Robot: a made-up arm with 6 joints. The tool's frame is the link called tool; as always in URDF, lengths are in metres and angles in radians.
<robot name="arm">
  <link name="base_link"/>
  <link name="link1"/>
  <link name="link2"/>
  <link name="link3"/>
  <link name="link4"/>
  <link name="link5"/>
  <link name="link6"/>
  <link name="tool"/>
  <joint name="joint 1" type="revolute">
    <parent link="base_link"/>
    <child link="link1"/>
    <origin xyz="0.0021 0.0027 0.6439" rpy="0 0 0"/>
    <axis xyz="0 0 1"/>
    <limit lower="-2" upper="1.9" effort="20" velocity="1.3"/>
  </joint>
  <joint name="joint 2" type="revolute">
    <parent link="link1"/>
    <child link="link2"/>
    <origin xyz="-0.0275 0.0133 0.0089" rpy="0 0 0"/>
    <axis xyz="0.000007 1 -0.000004"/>
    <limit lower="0.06" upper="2.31" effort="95" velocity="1.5"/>
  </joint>
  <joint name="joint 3" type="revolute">
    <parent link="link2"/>
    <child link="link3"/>
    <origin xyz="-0.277 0.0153 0.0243" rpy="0 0 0"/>
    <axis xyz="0.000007 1 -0.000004"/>
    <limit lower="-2.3" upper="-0.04" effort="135" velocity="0.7"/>
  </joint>
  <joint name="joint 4" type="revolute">
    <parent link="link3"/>
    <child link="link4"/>
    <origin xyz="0.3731 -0.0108 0.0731" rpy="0 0 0"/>
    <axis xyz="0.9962 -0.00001 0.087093"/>
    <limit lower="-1.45" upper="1.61" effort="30" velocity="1.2"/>
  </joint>
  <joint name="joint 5" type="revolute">
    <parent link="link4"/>
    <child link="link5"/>
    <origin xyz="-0.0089 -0.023 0.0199" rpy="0 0 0"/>
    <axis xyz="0.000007 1 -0.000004"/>
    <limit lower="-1.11" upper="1.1" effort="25" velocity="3"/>
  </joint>
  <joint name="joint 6" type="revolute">
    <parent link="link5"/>
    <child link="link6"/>
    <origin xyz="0.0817 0.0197 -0.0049" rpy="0 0 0"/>
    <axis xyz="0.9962 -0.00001 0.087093"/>
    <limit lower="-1.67" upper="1.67" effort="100" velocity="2.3"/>
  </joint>
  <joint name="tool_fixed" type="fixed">
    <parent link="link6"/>
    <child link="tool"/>
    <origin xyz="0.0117 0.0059 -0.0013" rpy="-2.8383 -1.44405 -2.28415"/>
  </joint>
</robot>
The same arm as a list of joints. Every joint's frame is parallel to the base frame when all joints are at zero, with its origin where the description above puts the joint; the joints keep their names.
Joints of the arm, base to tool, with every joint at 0 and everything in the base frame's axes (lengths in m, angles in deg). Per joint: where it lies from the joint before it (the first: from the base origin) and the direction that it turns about. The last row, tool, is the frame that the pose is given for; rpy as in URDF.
joint 1: origin 0.0021 0.0027 0.6439 axis 0 0 1
joint 2: origin -0.0275 0.0133 0.0089 axis 0 1 0
joint 3: origin -0.2770 0.0153 0.0243 axis 0 1 0
joint 4: origin 0.3731 -0.0108 0.0731 axis 0.9962 0 0.0871
joint 5: origin -0.0089 -0.0230 0.0199 axis 0 1 0
joint 6: origin 0.0817 0.0197 -0.0049 axis 0.9962 0 0.0871
tool: origin 0.0117 0.0059 -0.0013 rpy -162.62 -82.74 -130.87
Joint limits (deg, base to tool): -114.59..108.86 3.44..132.35 -131.78..-2.29 -83.08..92.25 -63.60..63.03 -95.68..95.68

